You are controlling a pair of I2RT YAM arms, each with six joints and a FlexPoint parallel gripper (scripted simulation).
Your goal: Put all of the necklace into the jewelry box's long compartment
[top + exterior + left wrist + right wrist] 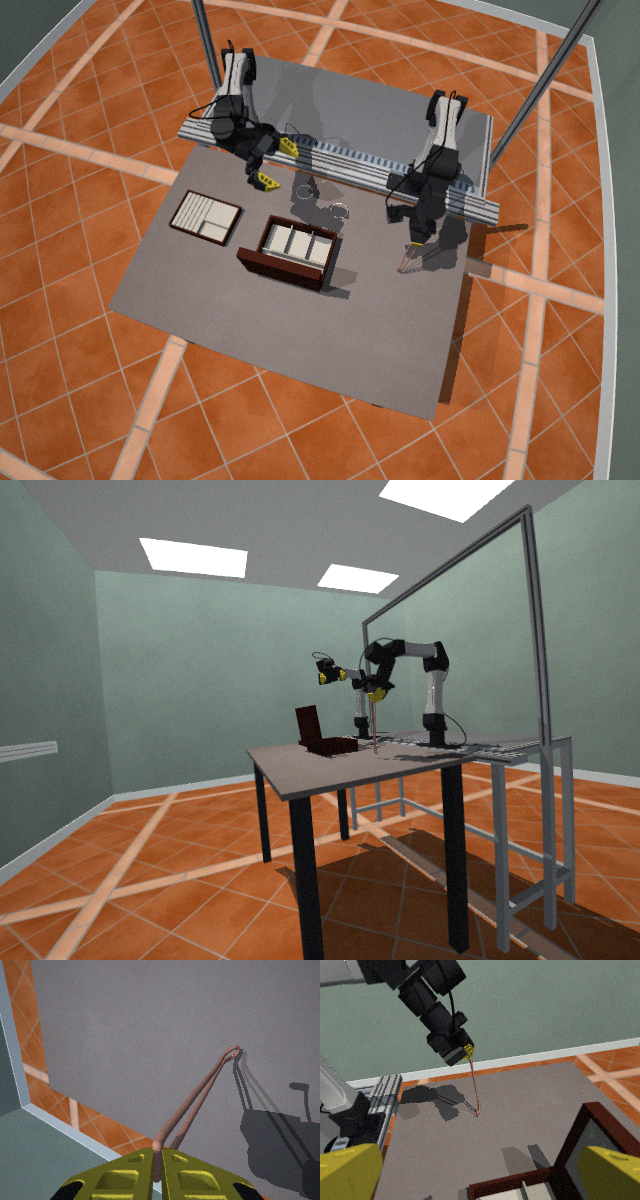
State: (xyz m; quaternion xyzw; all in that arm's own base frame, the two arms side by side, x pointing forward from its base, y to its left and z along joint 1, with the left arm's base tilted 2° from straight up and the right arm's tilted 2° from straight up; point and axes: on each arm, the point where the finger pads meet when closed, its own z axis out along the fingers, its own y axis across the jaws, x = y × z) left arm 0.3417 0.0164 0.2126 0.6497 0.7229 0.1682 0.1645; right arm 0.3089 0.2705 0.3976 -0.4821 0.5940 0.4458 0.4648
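Note:
My left hand is 70 mm short of the dark red jewelry box, 340 mm to the left of it and 110 mm above it. Round my left hand: bangle: 150 mm behind, 250 mm to the right, 220 mm below; divided tray: 30 mm ahead, 690 mm to the right, 220 mm below.

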